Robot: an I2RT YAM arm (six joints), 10 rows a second.
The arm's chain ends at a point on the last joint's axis. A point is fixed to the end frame.
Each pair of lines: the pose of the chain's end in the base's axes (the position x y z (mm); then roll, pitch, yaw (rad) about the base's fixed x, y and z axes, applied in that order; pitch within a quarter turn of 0, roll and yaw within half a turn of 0), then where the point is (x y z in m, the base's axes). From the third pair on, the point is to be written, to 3 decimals.
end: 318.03 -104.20 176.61 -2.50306 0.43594 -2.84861
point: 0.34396 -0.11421 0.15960
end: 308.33 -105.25 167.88 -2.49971 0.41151 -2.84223
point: 0.33393 -0.11531 0.15039
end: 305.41 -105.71 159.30 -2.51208 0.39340 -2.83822
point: 0.331 -0.115 0.141
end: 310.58 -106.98 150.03 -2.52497 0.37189 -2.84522
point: 0.335 -0.117 0.131
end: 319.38 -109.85 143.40 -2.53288 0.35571 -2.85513
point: 0.344 -0.120 0.124
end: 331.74 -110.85 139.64 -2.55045 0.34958 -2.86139
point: 0.356 -0.120 0.120
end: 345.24 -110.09 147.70 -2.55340 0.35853 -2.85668
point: 0.370 -0.119 0.128
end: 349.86 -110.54 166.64 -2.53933 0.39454 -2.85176
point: 0.375 -0.120 0.148
